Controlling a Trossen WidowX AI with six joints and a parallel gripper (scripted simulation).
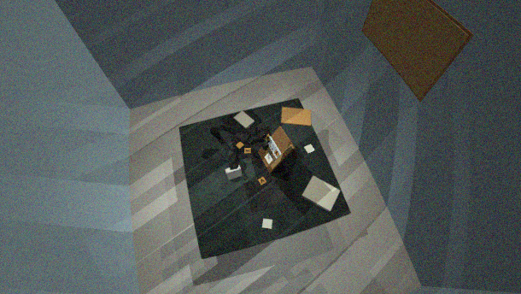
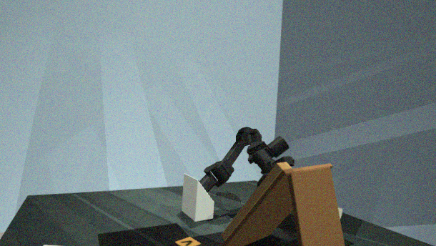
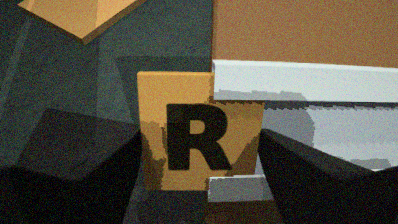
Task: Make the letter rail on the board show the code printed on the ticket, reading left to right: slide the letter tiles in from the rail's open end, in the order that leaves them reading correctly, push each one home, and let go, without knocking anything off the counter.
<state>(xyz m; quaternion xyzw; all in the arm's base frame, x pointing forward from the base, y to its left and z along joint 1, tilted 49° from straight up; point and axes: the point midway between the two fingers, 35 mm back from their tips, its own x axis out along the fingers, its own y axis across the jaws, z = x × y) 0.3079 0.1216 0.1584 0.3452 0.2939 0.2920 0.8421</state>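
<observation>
My gripper tip is 5 cm short of the orange letter tile and 15 cm to the left of it. Round my gripper tip: flat orange panel: 35 cm ahead, 30 cm to the left, 15 cm below; then white ticket: 2 cm behind, 14 cm to the right, 9 cm below; then yellow letter tile: 11 cm behind, 32 cm to the right, 15 cm below.
</observation>
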